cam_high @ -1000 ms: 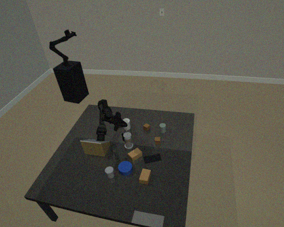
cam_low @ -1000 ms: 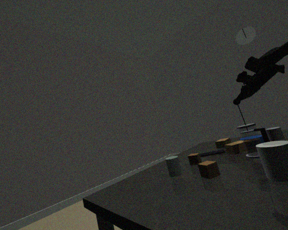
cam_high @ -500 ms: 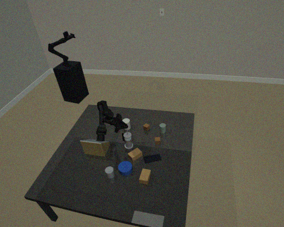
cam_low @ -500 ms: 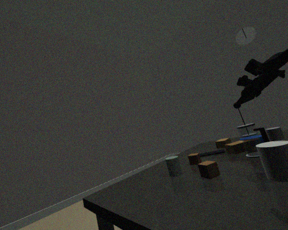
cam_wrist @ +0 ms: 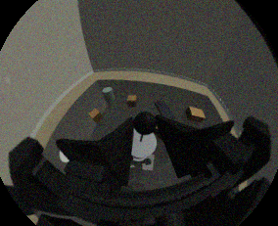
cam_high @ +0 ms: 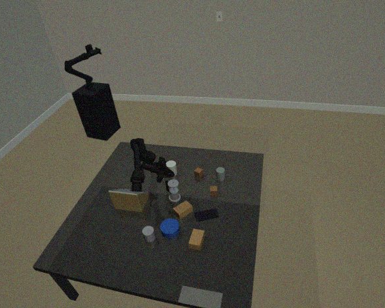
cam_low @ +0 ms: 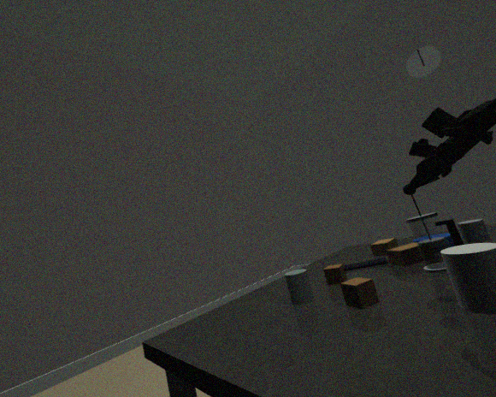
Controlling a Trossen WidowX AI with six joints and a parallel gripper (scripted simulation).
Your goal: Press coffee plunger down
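The coffee press is 110 mm below my gripper tip and 30 mm behind it. From my gripper tip the other things lie so: blue disc 270 mm to the right, 200 mm below, 80 mm ahead; then white cup 230 mm to the left, 180 mm below, 150 mm behind.
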